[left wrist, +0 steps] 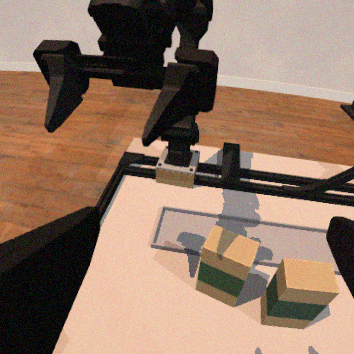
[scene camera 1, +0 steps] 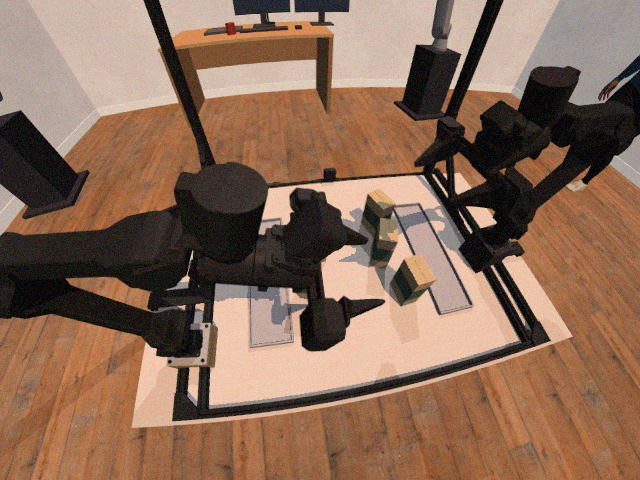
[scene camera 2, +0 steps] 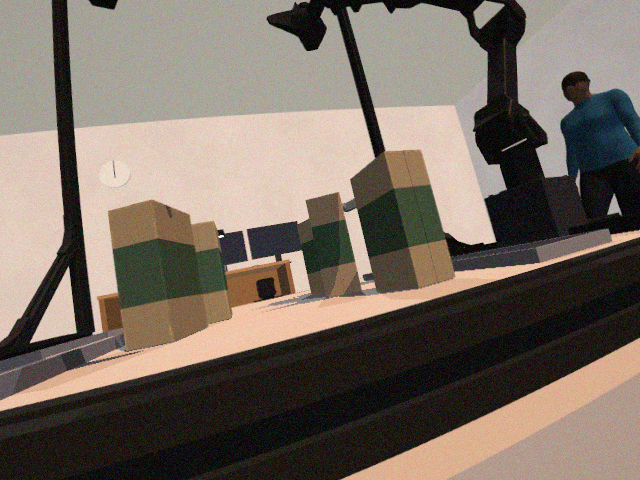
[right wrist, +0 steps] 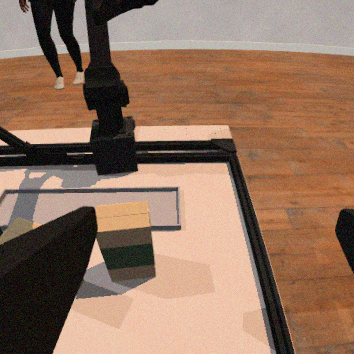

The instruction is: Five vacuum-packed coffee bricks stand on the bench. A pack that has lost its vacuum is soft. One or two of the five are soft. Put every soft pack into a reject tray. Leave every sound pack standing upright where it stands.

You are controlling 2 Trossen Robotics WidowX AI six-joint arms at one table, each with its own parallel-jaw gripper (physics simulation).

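Frame: origin at the left arm's base, x ahead, y left, z up, level; millimetres.
Where they show: left gripper, between the fingertips: point(left wrist: 216, 223) point(scene camera 1: 430, 182) point(right wrist: 22, 25); right gripper, between the fingertips: point(left wrist: 93, 135) point(scene camera 1: 374, 269) point(right wrist: 218, 219); left arm's base, origin of its link: point(scene camera 1: 495, 239) point(scene camera 2: 527, 187) point(right wrist: 111, 127); right arm's base, origin of its link: point(left wrist: 178, 157) point(scene camera 1: 188, 343).
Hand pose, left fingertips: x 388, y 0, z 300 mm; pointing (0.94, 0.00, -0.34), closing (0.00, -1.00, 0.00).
Observation:
Each offset is from my left fingertips to the top centre of the thing. "pt": to the spot under its first point.
Five tan packs with green bands stand upright. The front right pack @(dx -72, dy +27, dz -262 mm) point(scene camera 1: 412, 281) point(scene camera 2: 403, 222) point(right wrist: 125, 240) is beside the right tray @(dx -226, dy -74, dz -388 mm) point(scene camera 1: 447, 279) point(right wrist: 165, 200). A middle pack @(dx -53, dy -105, dz -262 mm) point(scene camera 1: 385, 240) point(scene camera 2: 330, 248) and a back pack @(dx -87, dy -219, dz -262 mm) point(scene camera 1: 379, 204) point(scene camera 2: 306, 240) stand behind it. Another front pack @(dx +178, dy -70, dz -262 mm) point(scene camera 2: 155, 273) point(left wrist: 225, 267) and its neighbour @(pt dx +122, dy -142, dz -329 mm) point(scene camera 2: 211, 268) point(left wrist: 300, 295) stand beside the left tray @(dx +289, dy -147, dz -388 mm) point(scene camera 1: 268, 330) point(left wrist: 172, 225), mostly hidden by the right arm in scene camera 1. My left gripper point(scene camera 1: 434, 183) point(left wrist: 216, 223) is open, high at the right. My right gripper point(scene camera 1: 374, 270) point(left wrist: 93, 135) point(right wrist: 218, 219) is open above the bench.
A black frame point(scene camera 1: 361, 390) borders the bench, with uprights point(scene camera 2: 67, 155) rising at the back. The right arm's base plate point(scene camera 1: 206, 351) point(left wrist: 175, 176) and the left arm's black base point(right wrist: 116, 150) sit at opposite sides. A desk point(scene camera 1: 258, 41) and a person point(scene camera 2: 599, 129) are beyond.

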